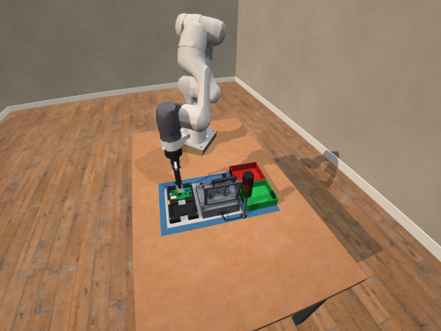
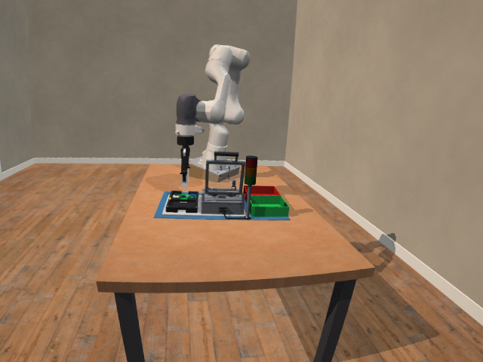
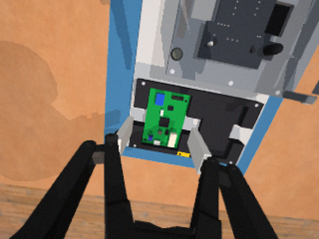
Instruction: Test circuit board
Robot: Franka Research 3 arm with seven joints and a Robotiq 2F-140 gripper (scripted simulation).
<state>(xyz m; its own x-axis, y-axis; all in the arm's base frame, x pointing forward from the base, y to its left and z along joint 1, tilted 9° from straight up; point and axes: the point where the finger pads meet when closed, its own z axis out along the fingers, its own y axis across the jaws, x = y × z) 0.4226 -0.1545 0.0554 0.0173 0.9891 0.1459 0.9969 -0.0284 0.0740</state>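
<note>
My hand is 80 mm above the green circuit board and 10 mm short of it. Also, from my hand: tester lid 190 mm ahead, 160 mm to the left, 80 mm above; red bin 370 mm to the left, 80 mm below, 30 mm behind; dark plate 170 mm to the left, 70 mm ahead, 30 mm below.
</note>
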